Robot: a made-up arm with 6 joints.
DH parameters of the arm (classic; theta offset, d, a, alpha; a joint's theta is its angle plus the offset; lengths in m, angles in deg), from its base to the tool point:
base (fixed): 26.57 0 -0.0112 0
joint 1: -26.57 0.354 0.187 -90
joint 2: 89.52 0 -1.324 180
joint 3: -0.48 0.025 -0.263 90
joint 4: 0 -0.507 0.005 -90
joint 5: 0 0.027 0.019 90
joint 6: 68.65 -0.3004 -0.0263 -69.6
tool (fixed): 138.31 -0.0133 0 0
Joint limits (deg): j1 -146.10..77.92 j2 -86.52..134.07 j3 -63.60..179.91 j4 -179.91..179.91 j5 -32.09..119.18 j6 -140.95..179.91
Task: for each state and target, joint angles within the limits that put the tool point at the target. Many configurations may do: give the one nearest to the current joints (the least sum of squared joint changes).
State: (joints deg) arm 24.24 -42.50 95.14 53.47 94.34 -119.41
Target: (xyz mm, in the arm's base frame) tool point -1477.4 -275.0 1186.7
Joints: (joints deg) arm 17.85 -47.60 92.96 53.57 91.22 -119.55
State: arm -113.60 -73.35 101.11 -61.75 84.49 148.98
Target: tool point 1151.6 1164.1 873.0
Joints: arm -145.71 -60.00 99.29 -61.95 85.34 149.07
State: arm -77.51 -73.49 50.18 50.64 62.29 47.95
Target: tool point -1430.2 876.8 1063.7
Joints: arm -24.91 -82.98 20.51 63.37 66.32 46.31
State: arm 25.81 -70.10 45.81 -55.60 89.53 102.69
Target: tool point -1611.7 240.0 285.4
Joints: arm -18.79 -80.12 86.78 -57.45 119.18 104.03
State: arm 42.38 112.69 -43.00 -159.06 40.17 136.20
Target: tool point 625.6 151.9 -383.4
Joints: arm 19.47 115.79 -56.78 -153.39 45.28 136.07
